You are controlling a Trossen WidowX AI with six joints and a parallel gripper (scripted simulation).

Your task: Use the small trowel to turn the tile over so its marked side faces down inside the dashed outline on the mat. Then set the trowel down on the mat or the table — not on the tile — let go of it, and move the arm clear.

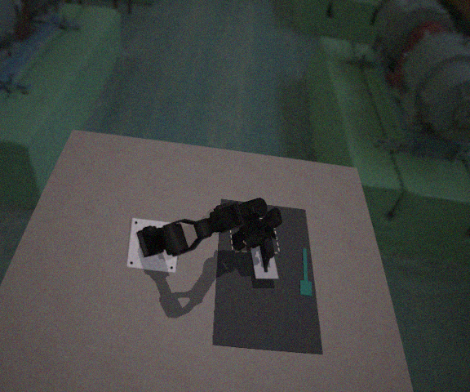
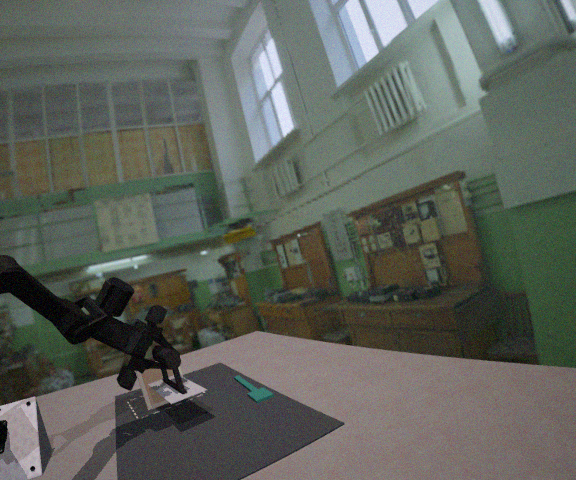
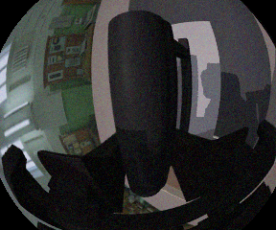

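Right now the tile is 80 mm to the left of my gripper tip, 60 mm below it and 40 mm behind it. Also, from my gripper tip: teal trowel (140 mm ahead, 110 mm below, 40 mm to the right).
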